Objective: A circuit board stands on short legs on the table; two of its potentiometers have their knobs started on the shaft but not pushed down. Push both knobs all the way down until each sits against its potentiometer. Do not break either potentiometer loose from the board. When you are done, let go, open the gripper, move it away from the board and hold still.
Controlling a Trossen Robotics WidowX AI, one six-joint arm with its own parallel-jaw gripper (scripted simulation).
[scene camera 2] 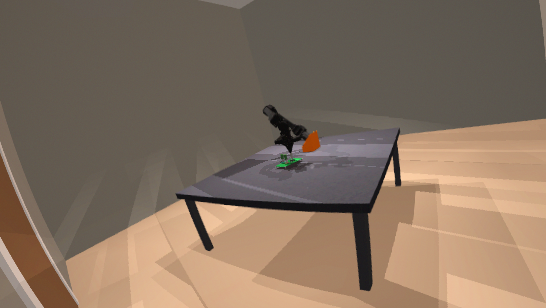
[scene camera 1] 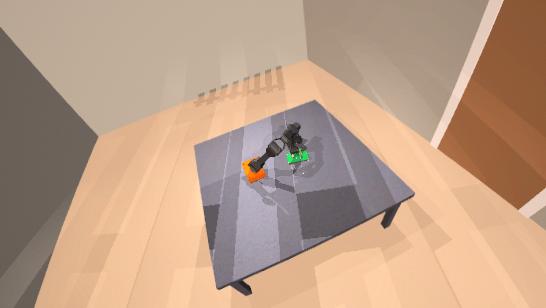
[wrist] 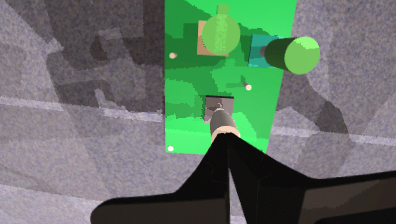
In view: the gripper (wrist: 224, 139) and a green knob (wrist: 221, 33).
